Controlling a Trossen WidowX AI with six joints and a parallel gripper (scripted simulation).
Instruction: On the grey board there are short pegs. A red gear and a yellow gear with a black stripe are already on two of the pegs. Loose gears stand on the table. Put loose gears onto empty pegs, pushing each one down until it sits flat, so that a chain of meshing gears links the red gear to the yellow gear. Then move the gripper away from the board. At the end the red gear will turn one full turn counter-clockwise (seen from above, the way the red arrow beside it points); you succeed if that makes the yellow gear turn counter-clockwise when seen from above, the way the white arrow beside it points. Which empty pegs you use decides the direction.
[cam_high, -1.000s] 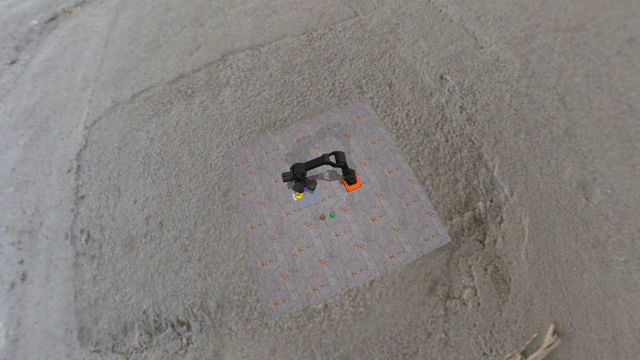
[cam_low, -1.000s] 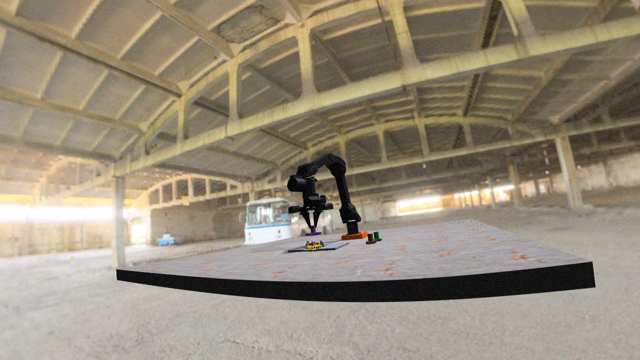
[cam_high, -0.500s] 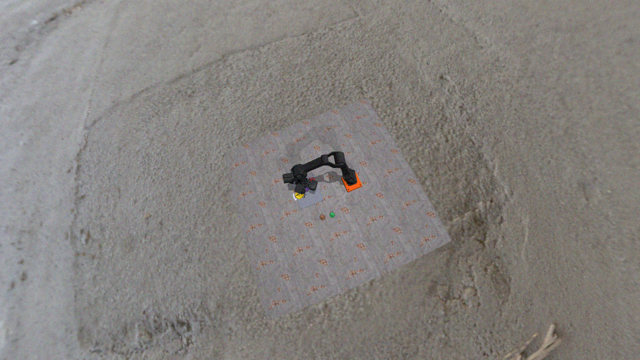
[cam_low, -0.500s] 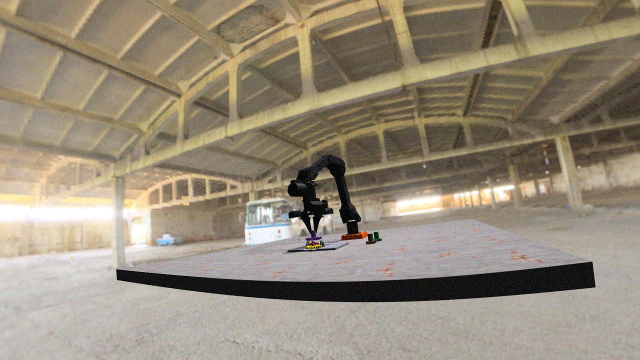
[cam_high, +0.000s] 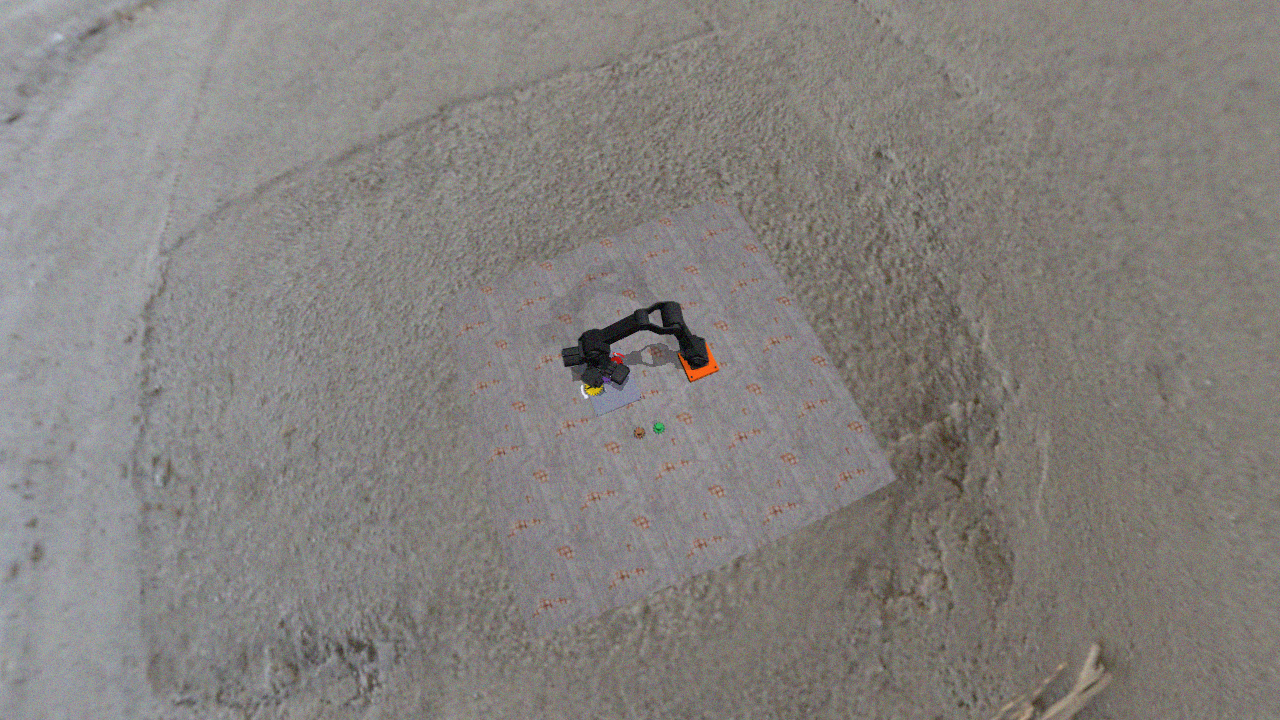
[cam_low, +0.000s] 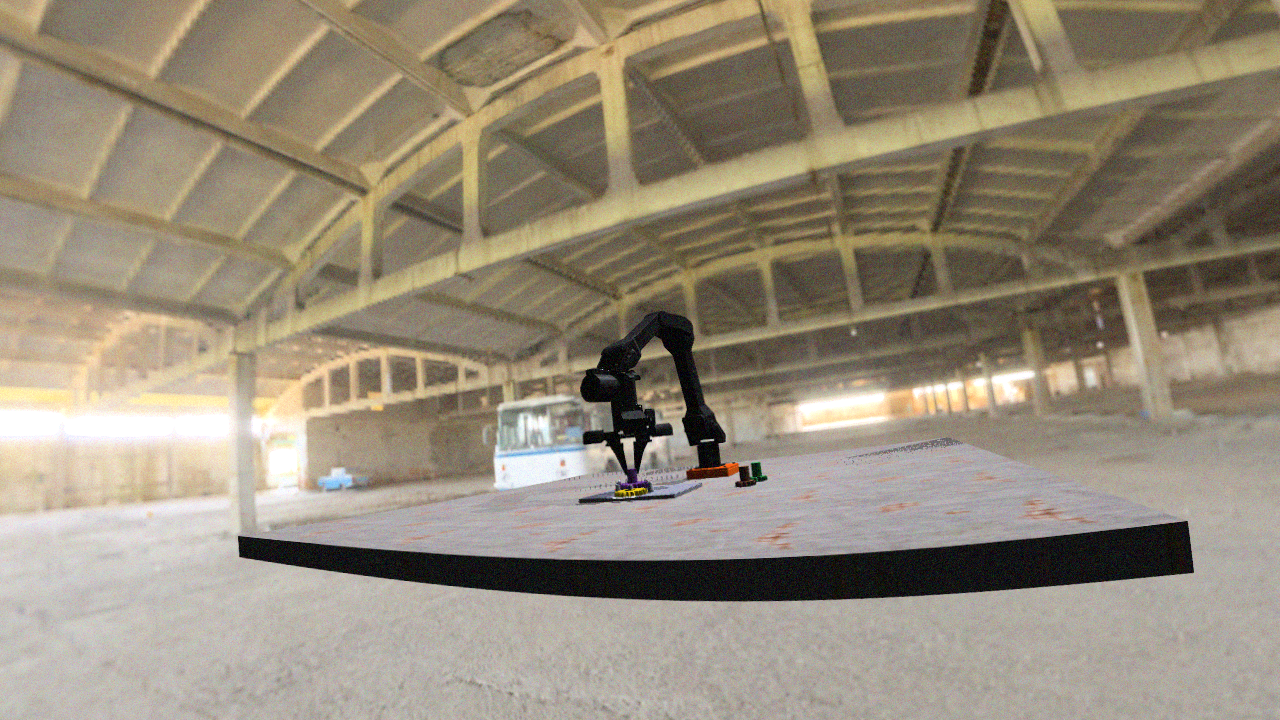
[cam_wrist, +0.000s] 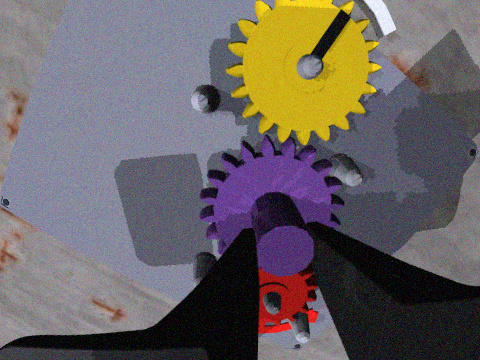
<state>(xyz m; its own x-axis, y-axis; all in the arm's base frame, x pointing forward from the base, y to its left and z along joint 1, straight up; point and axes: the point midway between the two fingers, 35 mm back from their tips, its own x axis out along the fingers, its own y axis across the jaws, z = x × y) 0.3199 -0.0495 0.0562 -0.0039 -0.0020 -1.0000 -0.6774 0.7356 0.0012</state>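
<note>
Now: gripper tip 40 mm past the red gear, 30 mm to the left of it and 30 mm above it. Also, from my gripper tip: purple gear 10 mm below; then brown gear 50 mm behind, 230 mm to the left, 30 mm below; then green gear 120 mm behind, 240 mm to the left, 30 mm below.
</note>
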